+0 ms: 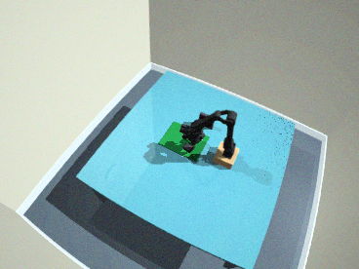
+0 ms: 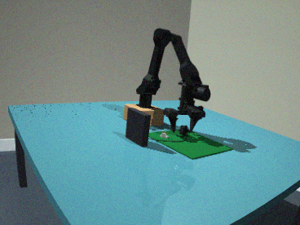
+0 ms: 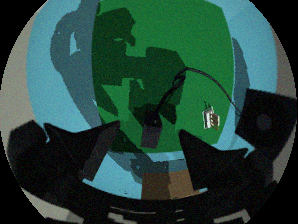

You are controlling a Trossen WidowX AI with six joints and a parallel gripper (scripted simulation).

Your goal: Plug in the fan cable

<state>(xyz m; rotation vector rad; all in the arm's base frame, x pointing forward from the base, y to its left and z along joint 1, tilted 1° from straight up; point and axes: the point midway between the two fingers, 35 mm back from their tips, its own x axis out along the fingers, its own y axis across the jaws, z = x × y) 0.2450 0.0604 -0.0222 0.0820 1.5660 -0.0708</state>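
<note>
Right now my gripper tip is 11 cm to the left of the white header key and 2 cm short of it. Also, from my gripper tip: black square fan 24 cm to the right, 4 cm above, 3 cm ahead; then green board 9 cm ahead, 3 cm to the right, 3 cm below; then dark plug 1 cm ahead, 1 cm above.
</note>
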